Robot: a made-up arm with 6 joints. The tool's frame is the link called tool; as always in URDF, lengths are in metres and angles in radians.
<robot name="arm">
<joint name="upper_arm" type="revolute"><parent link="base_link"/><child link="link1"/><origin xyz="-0.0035 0.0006 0.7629"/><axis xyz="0 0 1"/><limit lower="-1.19" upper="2.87"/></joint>
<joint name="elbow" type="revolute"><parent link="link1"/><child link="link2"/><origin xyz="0.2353 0.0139 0.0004" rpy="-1.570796 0 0"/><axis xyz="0 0 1"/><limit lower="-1.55" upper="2.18"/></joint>
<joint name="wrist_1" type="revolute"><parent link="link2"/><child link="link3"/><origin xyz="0.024 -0.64 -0.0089" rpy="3.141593 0 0"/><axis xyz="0 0 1"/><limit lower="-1.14" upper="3.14"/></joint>
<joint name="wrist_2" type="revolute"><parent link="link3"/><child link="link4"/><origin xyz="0.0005 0.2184 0.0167" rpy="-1.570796 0 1.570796"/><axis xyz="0 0 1"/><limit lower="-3.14" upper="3.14"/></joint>
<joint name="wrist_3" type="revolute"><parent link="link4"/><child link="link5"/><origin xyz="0.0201 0.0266 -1.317" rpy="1.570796 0 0"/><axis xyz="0 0 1"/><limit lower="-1.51" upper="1.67"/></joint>
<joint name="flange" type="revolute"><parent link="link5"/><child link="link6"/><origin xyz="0.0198 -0.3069 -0.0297" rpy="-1.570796 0 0"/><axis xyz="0 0 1"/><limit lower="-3.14" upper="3.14"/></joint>
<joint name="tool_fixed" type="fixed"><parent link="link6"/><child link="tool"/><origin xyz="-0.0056 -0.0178 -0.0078" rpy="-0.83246 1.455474 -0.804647"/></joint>
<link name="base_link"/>
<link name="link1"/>
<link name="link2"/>
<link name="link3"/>
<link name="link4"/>
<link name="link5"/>
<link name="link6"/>
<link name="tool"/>
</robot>
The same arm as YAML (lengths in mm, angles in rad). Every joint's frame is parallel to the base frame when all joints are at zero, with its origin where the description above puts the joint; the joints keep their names.
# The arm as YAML. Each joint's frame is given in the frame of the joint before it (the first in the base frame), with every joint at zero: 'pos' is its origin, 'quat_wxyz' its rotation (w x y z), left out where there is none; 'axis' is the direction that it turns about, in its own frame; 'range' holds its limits. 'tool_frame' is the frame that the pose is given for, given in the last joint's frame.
length_unit: mm
angle_unit: rad
joints:
  - joint: upper_arm
    pos: [-3.5, 0.6, 762.9]
    axis: [0.0, 0.0, 1.0]
    range: [-1.19, 2.87]
  - joint: elbow
    pos: [235.3, 13.9, 0.4]
    axis: [0.0, 1.0, 0.0]
    range: [-1.55, 2.18]
  - joint: wrist_1
    pos: [24.0, -8.9, 640.0]
    axis: [0.0, -1.0, 0.0]
    range: [-1.14, 3.14]
  - joint: wrist_2
    pos: [0.5, -16.7, 218.4]
    axis: [-1.0, 0.0, 0.0]
    range: [-3.14, 3.14]
  - joint: wrist_3
    pos: [1317.0, 26.6, 20.1]
    axis: [0.0, -1.0, 0.0]
    range: [-1.51, 1.67]
  - joint: flange
    pos: [306.9, 29.7, 19.8]
    axis: [-1.0, 0.0, 0.0]
    range: [-3.14, 3.14]
tool_frame:
  pos: [7.8, -17.8, -5.6]
  quat_wxyz: [0.998242, -0.013883, -0.039377, -0.042078]

